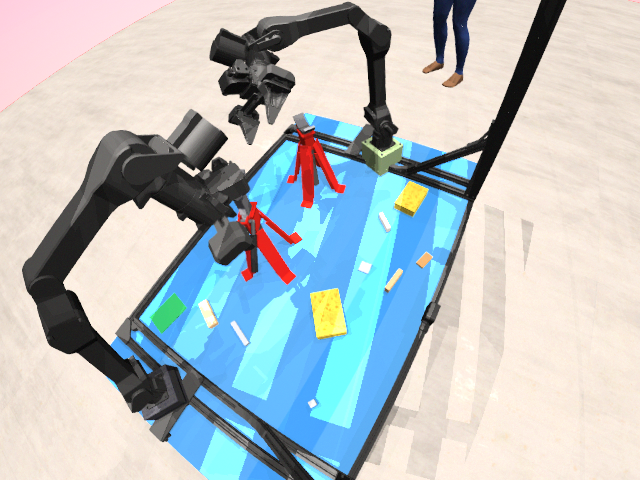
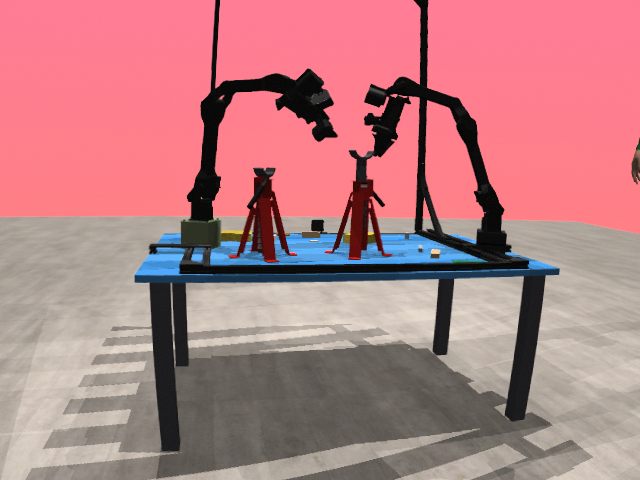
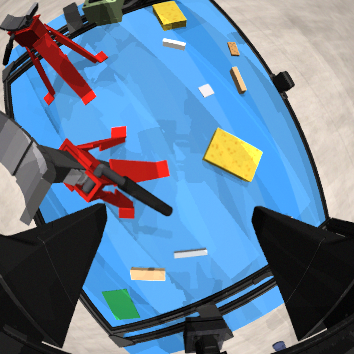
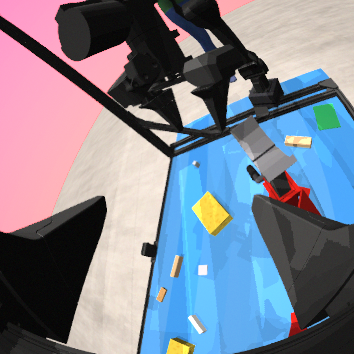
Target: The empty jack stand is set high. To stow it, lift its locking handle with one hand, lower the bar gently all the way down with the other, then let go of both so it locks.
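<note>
The high-set red jack stand (image 1: 275,256) (image 2: 357,222) (image 3: 137,170) stands upright, its grey saddle (image 2: 361,156) (image 3: 42,192) (image 4: 262,150) raised on a bar and empty. Its black locking handle (image 2: 379,197) (image 3: 147,196) (image 4: 254,173) sticks out from the top of the frame, slanting down. My left gripper (image 2: 381,149) (image 3: 181,213) (image 4: 199,129) is open and empty, close beside the saddle and above the handle, touching neither as far as I can tell. My right gripper (image 1: 261,132) (image 4: 180,203) is open and empty, tilted, in the air higher than the saddle and apart from it.
A second red stand (image 1: 308,175) (image 2: 264,222) (image 3: 65,65) with a lower saddle stands near the right arm's base. Two yellow sponges (image 1: 328,313) (image 1: 411,197), several small blocks and a green sheet (image 1: 168,312) lie on the blue table. A black frame (image 2: 310,268) edges it.
</note>
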